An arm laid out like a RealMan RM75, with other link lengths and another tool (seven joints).
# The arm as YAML. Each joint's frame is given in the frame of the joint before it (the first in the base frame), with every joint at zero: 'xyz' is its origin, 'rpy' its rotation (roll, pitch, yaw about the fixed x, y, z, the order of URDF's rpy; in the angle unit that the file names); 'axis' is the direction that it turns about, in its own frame. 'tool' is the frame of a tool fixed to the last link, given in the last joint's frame.
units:
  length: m
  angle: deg
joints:
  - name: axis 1
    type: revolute
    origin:
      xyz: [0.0, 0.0, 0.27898]
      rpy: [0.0, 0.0, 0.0]
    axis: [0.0, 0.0, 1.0]
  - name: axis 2
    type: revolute
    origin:
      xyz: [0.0, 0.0, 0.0]
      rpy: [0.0, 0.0, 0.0]
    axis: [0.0, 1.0, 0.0]
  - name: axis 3
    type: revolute
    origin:
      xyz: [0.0, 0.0, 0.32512]
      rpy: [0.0, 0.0, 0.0]
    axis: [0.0, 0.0, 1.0]
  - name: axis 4
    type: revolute
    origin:
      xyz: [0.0, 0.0, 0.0]
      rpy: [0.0, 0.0, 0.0]
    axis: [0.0, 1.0, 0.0]
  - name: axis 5
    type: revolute
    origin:
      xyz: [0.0, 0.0, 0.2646]
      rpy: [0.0, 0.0, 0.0]
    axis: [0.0, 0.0, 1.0]
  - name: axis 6
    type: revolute
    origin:
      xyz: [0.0, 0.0, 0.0]
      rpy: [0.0, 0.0, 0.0]
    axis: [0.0, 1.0, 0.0]
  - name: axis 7
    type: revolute
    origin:
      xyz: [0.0, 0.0, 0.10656]
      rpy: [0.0, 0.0, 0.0]
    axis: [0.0, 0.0, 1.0]
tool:
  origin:
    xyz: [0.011, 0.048, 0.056]
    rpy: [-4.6, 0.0, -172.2]
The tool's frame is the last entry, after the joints.
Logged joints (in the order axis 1, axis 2, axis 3, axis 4, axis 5, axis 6, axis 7), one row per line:
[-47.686, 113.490, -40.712, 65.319, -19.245, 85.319, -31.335]
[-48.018, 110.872, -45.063, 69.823, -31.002, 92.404, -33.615]
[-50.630, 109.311, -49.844, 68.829, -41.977, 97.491, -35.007]
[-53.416, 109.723, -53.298, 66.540, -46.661, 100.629, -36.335]
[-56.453, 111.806, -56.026, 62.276, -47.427, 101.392, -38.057]
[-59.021, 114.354, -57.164, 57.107, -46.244, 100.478, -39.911]
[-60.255, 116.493, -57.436, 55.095, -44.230, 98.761, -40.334]
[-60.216, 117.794, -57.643, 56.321, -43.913, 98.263, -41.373]
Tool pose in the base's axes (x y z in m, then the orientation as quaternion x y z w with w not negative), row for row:
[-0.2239, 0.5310, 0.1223, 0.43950, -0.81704, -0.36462, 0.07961]
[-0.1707, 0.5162, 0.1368, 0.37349, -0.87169, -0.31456, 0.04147]
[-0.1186, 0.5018, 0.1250, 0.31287, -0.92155, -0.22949, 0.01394]
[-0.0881, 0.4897, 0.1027, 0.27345, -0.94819, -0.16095, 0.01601]
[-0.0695, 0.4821, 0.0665, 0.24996, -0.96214, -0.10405, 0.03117]
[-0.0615, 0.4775, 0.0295, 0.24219, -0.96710, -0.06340, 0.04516]
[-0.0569, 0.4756, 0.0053, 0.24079, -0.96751, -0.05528, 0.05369]
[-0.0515, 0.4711, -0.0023, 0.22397, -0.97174, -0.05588, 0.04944]
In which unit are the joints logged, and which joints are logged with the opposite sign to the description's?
The joints are logged in degrees. Opposite sign: axis 2, axis 3, axis 6, axis 7.
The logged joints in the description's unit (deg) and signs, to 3 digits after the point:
[-47.686, -113.490, 40.712, 65.319, -19.245, -85.319, 31.335]
[-48.018, -110.872, 45.063, 69.823, -31.002, -92.404, 33.615]
[-50.630, -109.311, 49.844, 68.829, -41.977, -97.491, 35.007]
[-53.416, -109.723, 53.298, 66.540, -46.661, -100.629, 36.335]
[-56.453, -111.806, 56.026, 62.276, -47.427, -101.392, 38.057]
[-59.021, -114.354, 57.164, 57.107, -46.244, -100.478, 39.911]
[-60.255, -116.493, 57.436, 55.095, -44.230, -98.761, 40.334]
[-60.216, -117.794, 57.643, 56.321, -43.913, -98.263, 41.373]

